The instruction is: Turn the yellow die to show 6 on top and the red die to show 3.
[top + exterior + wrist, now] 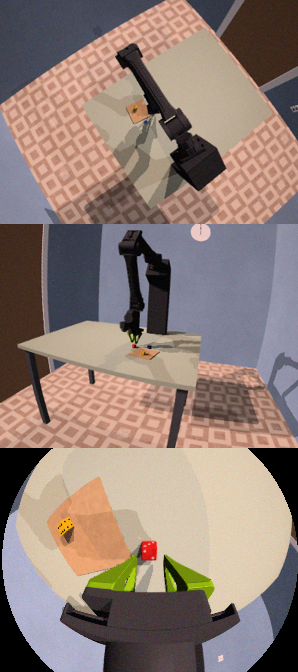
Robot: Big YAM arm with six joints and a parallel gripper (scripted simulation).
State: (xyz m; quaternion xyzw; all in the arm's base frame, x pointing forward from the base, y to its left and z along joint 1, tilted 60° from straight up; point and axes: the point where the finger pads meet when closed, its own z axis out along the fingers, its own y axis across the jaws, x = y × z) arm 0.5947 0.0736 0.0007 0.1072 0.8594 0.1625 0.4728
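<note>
Now: hand 3 cm above the red die. The rest, counted from my hand: yellow die 6 cm ahead, 13 cm to the left, 2 cm below; then blue die 6 cm behind, 8 cm to the left, 3 cm below; then orange mat 3 cm ahead, 11 cm to the left, 4 cm below.
</note>
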